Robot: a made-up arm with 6 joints. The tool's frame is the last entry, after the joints.
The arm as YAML. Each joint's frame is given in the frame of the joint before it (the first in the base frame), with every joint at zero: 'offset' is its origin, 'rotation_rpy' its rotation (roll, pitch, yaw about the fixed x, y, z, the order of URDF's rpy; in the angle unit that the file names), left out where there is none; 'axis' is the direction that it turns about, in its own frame. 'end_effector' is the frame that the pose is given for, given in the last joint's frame.
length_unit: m
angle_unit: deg
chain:
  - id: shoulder
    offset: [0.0, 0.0, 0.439]
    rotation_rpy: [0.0, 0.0, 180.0]
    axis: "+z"
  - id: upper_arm
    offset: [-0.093, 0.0, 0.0]
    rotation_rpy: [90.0, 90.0, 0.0]
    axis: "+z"
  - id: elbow
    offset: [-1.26, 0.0, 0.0]
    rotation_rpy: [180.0, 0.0, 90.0]
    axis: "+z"
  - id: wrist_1
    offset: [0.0, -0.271, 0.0]
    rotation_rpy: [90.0, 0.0, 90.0]
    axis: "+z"
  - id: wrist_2
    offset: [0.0, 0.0, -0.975]
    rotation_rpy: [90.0, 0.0, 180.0]
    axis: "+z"
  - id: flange
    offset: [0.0, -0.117, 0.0]
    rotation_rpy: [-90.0, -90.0, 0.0]
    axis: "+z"
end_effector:
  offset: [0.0, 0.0, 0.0]
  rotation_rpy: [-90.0, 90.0, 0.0]
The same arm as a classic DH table. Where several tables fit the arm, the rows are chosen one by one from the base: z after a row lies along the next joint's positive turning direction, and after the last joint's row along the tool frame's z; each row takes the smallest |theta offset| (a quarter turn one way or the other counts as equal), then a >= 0, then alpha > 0; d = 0 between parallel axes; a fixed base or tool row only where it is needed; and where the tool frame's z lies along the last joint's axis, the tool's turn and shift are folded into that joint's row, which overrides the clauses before.
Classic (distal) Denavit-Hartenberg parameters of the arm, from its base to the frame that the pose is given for. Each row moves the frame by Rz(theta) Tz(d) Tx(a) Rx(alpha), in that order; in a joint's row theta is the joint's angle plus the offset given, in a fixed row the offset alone. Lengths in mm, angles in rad.
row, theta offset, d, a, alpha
shoulder, 0.0000, 439.0, 93.0, -1.5708
upper_arm, -1.5708, 0.0, 1260.0, 3.1416
elbow, 0.0000, 0.0, 271.0, -1.5708
wrist_1, 0.0000, -975.0, 0.0, 1.5708
wrist_2, 0.0000, 0.0, 0.0, -1.5708
flange, 1.5708, -117.0, 0.0, 1.5708
tool (fixed), -1.5708, 0.0, 0.0, 0.0000

